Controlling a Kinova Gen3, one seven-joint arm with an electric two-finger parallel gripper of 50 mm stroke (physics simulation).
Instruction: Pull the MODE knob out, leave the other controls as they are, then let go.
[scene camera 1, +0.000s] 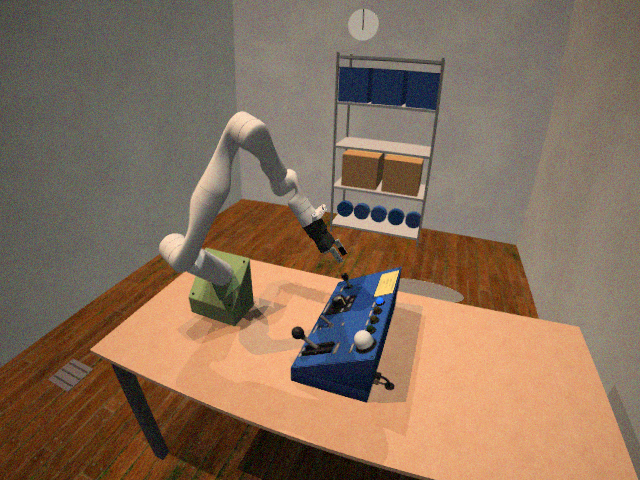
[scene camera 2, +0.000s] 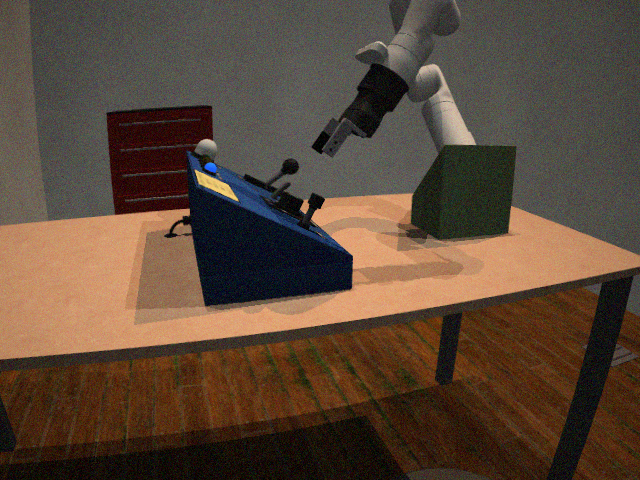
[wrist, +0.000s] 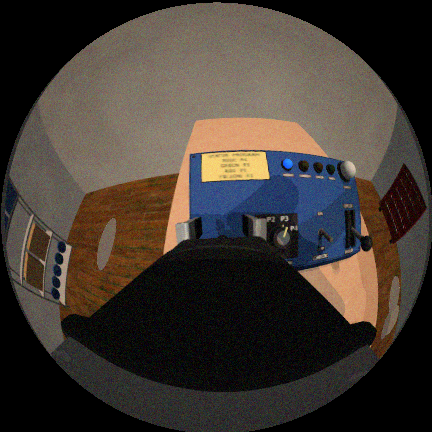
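Where they show: gripper, fingertip midpoint: (scene camera 1: 343, 258) (scene camera 2: 321, 152) (wrist: 221, 224); arm's base at its link origin: (scene camera 1: 222, 273) (scene camera 2: 463, 166).
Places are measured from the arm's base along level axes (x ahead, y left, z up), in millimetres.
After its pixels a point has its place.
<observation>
The blue console (scene camera 1: 330, 379) @(y -312, x 476, z -99 mm) (scene camera 2: 268, 258) @(y 181, x 559, z -90 mm) (wrist: 210, 195) @(y 132, x 560, z -20 mm) stands on the table. A black knob (scene camera 1: 345, 277) @(y 116, x 455, z -17 mm) (scene camera 2: 316, 200) @(y 136, x 455, z -17 mm), taken as the MODE knob since no label is legible beside it, stands out on a visible grey stem near the console's end; in the wrist view the gripper largely hides it. My gripper (scene camera 1: 341, 256) @(y 122, x 440, z 63 mm) (scene camera 2: 321, 151) @(y 122, x 440, z 63 mm) (wrist: 221, 224) @(y 122, x 440, z 63 mm) is open and empty, above and apart from this knob. The rotary selector (scene camera 1: 338, 301) @(y -15, x 449, z -35 mm) (wrist: 283, 238) @(y 5, x 440, z -36 mm) points between P3 and P4. The toggle (scene camera 2: 281, 190) @(y -107, x 425, z -47 mm) (wrist: 326, 235) @(y -108, x 421, z -40 mm) and ball-ended lever (scene camera 1: 297, 332) @(y -238, x 358, z -1 mm) (scene camera 2: 290, 166) @(y -207, x 363, z -12 mm) (wrist: 366, 243) @(y -208, x 353, z -4 mm) are beyond it.
A white dome (scene camera 1: 363, 339) @(y -281, x 556, z 53 mm) (scene camera 2: 206, 148) @(y -238, x 559, z 41 mm) (wrist: 347, 170) @(y -241, x 543, z 41 mm), a lit blue lamp (scene camera 1: 379, 300) @(y -63, x 589, z 29 mm) (scene camera 2: 210, 167) @(y -45, x 594, z 25 mm) (wrist: 287, 164) @(y -50, x 582, z 25 mm) and several dark lamps line the console's upper edge beside a yellow label (scene camera 1: 386, 283) @(y 66, x 610, z 12 mm) (scene camera 2: 216, 185) @(y 72, x 610, z 12 mm) (wrist: 235, 166) @(y 67, x 607, z 11 mm). A cable (scene camera 1: 383, 381) @(y -254, x 636, z -130 mm) (scene camera 2: 178, 224) @(y -245, x 636, z -131 mm) leaves the back. The arm's green base (scene camera 1: 222, 294) @(y -56, x 22, z -52 mm) (scene camera 2: 465, 191) @(y 54, x 39, z -49 mm) stands opposite.
</observation>
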